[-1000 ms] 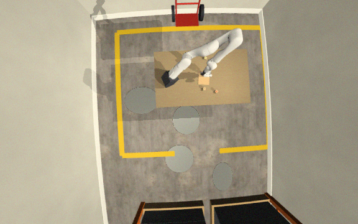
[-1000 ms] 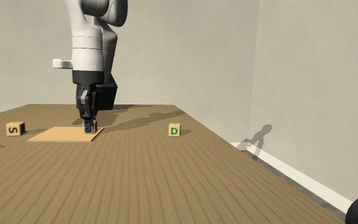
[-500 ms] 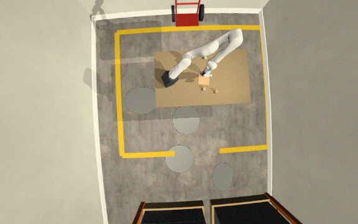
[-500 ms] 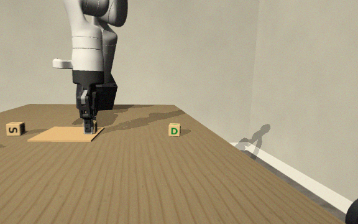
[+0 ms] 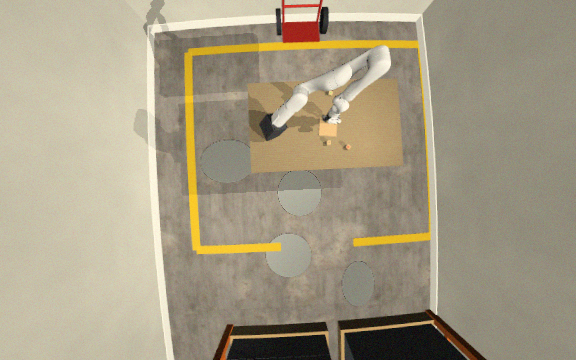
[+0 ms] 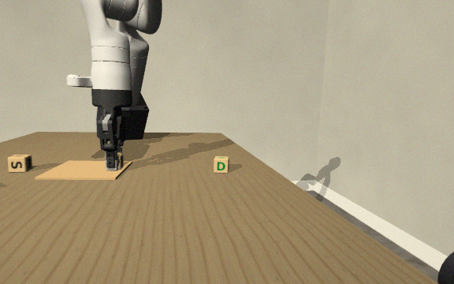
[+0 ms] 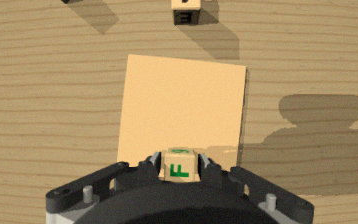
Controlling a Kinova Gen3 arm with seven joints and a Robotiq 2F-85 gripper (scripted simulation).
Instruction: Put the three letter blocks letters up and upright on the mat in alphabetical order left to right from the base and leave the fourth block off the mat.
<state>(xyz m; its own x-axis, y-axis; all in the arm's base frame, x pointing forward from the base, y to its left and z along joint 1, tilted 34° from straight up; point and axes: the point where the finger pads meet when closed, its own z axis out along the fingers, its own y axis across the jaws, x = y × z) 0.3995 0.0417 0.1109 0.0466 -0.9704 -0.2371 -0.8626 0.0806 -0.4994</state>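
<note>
Now: the tan mat 5 cm to the right of my hand and 2 cm below it.
</note>
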